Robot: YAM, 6 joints.
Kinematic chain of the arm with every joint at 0, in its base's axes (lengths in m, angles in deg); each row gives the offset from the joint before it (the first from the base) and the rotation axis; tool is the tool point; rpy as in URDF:
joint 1: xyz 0 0 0.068 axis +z
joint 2: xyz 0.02 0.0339 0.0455 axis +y
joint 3: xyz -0.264 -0.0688 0 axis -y
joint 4: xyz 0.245 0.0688 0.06 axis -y
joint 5: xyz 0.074 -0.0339 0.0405 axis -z
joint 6: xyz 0.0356 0 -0.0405 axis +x
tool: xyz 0 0 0 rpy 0 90 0
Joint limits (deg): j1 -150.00..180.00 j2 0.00..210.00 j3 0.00..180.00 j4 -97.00..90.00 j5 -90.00..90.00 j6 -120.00..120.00
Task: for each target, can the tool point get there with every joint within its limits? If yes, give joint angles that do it. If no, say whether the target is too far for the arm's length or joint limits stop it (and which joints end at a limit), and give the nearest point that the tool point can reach.
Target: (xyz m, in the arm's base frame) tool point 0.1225 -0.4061 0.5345
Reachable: yes | joints 107.52 35.63 160.94 -14.42 -8.82 11.63
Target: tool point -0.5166 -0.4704 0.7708
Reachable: no: too far | nearest point -0.3472 -0.3161 0.5489 | short by 0.319 m
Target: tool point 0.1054 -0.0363 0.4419
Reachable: yes | joints -31.10 43.38 72.95 -44.54 -41.11 -38.74
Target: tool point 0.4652 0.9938 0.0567
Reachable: no: too far | nearest point 0.2734 0.5841 0.0805 | short by 0.453 m
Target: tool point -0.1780 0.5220 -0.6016
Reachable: no: too far | nearest point -0.1341 0.3932 -0.3396 | short by 0.295 m
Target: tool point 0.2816 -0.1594 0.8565
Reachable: no: too far | nearest point 0.2234 -0.1265 0.6928 | short by 0.177 m
